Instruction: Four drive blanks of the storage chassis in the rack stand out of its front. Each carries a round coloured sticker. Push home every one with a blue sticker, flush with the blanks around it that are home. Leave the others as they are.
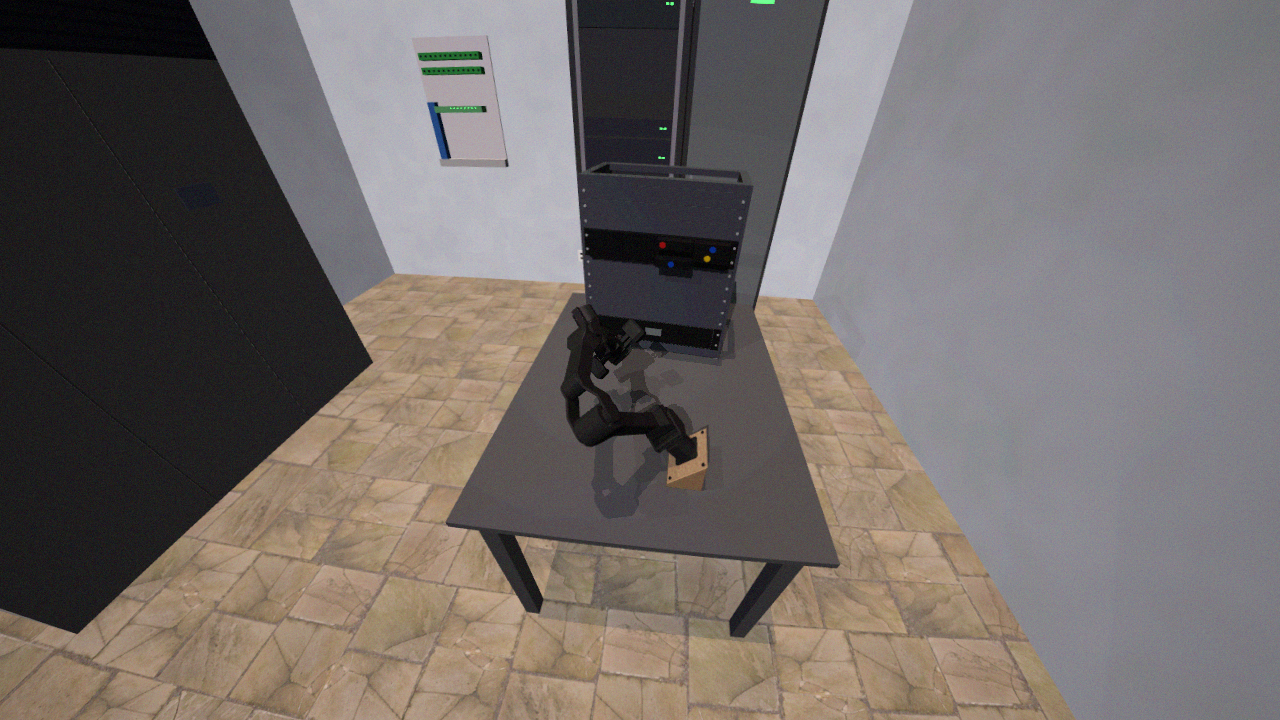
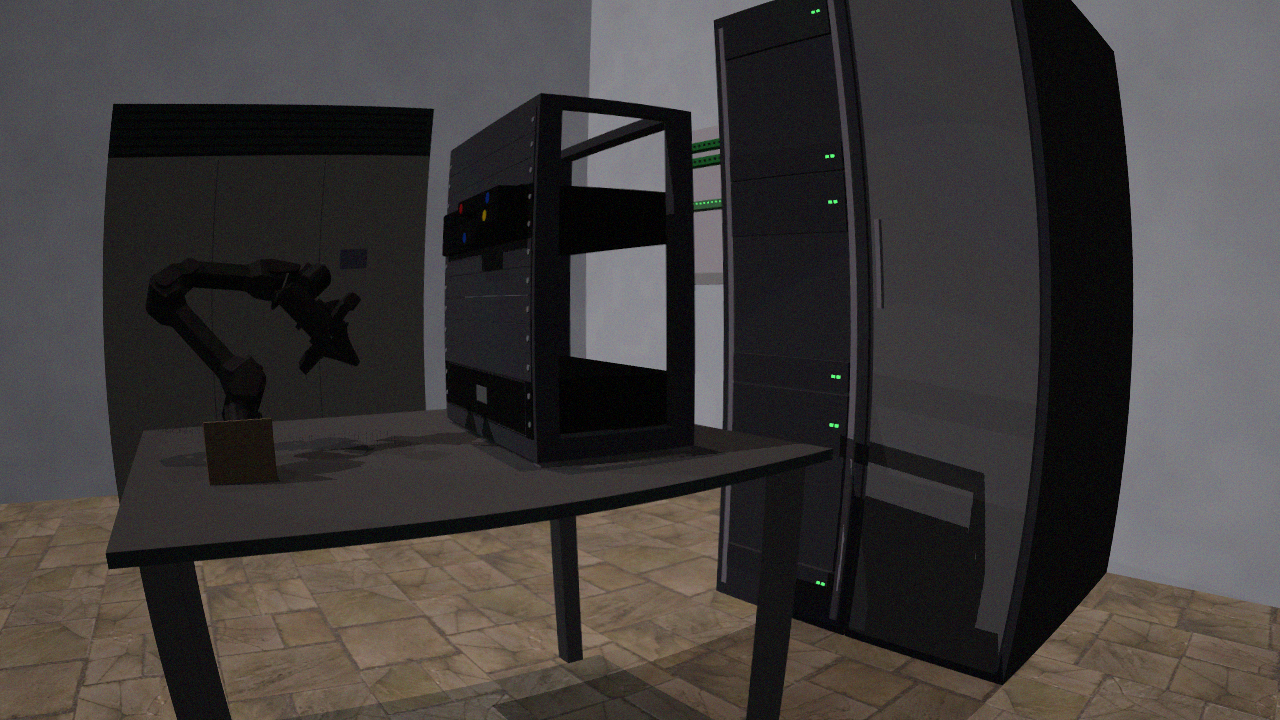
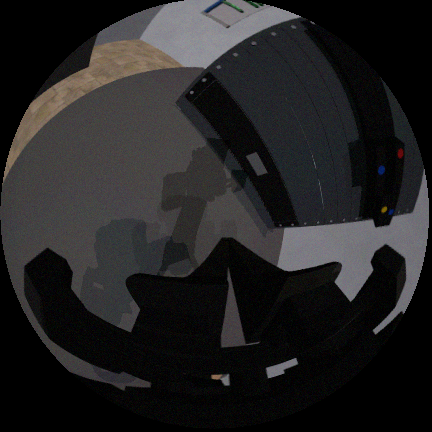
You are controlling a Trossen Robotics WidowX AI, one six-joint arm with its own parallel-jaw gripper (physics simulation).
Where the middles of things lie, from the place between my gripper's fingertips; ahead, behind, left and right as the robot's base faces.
Scene:
I see my gripper 36 cm short of the rack [image 2: 513,219], 15 cm below it and 8 cm to the left of it.

